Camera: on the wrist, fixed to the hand. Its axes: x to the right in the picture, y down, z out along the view.
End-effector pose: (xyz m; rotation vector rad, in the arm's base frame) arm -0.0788 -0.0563 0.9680 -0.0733 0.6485 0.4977
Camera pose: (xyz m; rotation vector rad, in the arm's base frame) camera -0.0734 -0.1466 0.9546 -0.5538 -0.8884 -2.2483
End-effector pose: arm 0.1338 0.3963 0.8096 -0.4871 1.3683 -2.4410
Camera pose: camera 0.1379 0.4698 0.8639 1.6588 0.4991 0.1839
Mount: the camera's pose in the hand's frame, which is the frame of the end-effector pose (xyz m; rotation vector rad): -0.0264 -0.0832 -0.0274 -0.0194 1.0352 2.9472
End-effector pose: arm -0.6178 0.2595 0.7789 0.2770 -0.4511 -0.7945
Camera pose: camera -0.6723 0.2250 0.7141 -0.2046 0.4195 2.1779
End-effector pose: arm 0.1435 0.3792 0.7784 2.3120 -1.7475 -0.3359
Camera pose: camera 0.2209 0.4279 0.7797 -1.3657 -1.8756 0.9549
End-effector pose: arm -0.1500 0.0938 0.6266 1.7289 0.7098 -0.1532
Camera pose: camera -0.2227 0.1185 0.5769 -0.9644 1.5485 -2.4858
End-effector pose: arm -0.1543 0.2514 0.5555 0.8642 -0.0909 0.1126
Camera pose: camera -0.1682 0.2171 0.4718 0.1900 0.2948 -3.0692
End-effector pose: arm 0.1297 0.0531 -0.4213 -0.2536 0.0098 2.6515
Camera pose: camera 0.1957 0.1135 -0.4404 0.6582 -0.3292 -0.4148
